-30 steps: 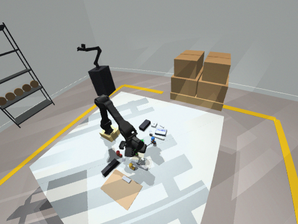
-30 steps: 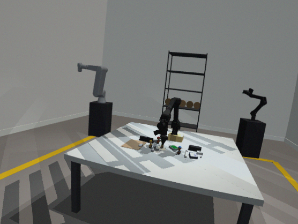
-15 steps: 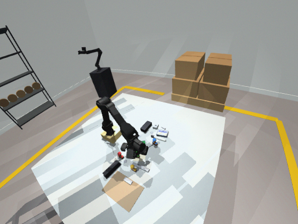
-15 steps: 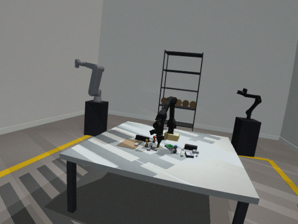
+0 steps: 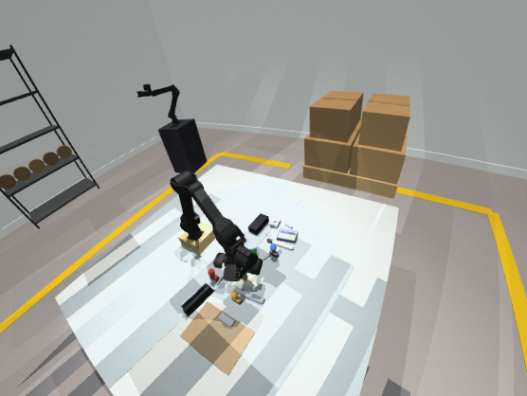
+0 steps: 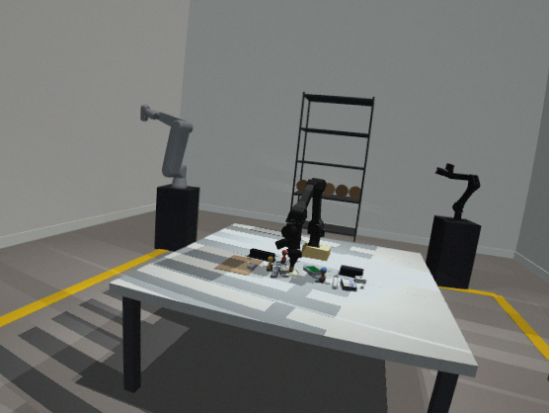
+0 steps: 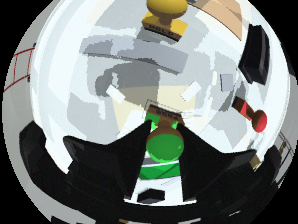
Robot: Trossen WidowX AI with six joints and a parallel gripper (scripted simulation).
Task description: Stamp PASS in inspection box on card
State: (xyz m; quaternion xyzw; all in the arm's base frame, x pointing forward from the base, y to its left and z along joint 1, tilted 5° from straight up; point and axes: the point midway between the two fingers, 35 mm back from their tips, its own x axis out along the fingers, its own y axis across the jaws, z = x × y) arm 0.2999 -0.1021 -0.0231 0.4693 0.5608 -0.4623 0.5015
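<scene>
Right now the green-knobbed stamp is right at my gripper tip. Round my gripper tip: yellow-knobbed stamp 2 cm ahead, 10 cm to the right; then grey bar 6 cm ahead, 7 cm to the right, 2 cm below; then white card 1 cm ahead, 3 cm below.
</scene>
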